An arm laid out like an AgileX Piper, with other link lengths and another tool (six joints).
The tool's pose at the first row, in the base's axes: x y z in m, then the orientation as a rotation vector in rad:
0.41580 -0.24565 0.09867 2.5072 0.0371 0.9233
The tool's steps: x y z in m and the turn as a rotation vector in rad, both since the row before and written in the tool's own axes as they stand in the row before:
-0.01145 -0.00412 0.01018 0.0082 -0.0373 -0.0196
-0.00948 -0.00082 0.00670 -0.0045 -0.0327 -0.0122
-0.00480 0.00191 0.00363 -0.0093 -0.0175 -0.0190
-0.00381 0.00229 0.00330 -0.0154 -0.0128 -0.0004
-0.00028 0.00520 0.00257 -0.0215 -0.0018 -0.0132
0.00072 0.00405 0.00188 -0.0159 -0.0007 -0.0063
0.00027 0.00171 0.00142 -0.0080 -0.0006 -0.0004
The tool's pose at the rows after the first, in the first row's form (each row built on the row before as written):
0.41379 -0.24828 0.08315 2.5264 0.0535 0.8700
0.41027 -0.25206 0.07272 2.5328 0.0564 0.8229
0.40819 -0.25616 0.06839 2.5266 0.0707 0.7917
0.40662 -0.26034 0.06511 2.5168 0.0606 0.7730
0.40724 -0.26609 0.06562 2.4943 0.0679 0.7622
0.40843 -0.27032 0.06669 2.4782 0.0692 0.7564
0.40923 -0.27241 0.06672 2.4708 0.0663 0.7543

